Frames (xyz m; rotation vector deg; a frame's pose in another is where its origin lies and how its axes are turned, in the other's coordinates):
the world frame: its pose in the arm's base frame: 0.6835 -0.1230 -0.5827 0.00 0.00 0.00
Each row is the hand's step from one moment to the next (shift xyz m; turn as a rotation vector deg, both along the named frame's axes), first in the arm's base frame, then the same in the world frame.
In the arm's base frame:
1: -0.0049 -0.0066 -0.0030 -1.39 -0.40 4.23
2: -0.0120 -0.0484 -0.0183 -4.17 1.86 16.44
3: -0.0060 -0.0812 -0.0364 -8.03 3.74 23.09
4: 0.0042 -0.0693 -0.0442 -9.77 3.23 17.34
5: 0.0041 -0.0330 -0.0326 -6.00 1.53 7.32
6: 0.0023 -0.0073 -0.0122 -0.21 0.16 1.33
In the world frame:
1: -0.0049 -0.0066 -0.0030 -1.39 -0.40 4.23
2: -0.0120 -0.0484 -0.0183 -4.17 1.86 16.44
3: -0.0060 -0.0812 -0.0364 -8.03 3.74 23.09
4: 0.0042 -0.0693 -0.0442 -9.77 3.23 17.34
5: 0.0041 -0.0330 -0.0326 -6.00 1.53 7.32
6: 0.0023 -0.0073 -0.0122 -0.21 0.16 1.33

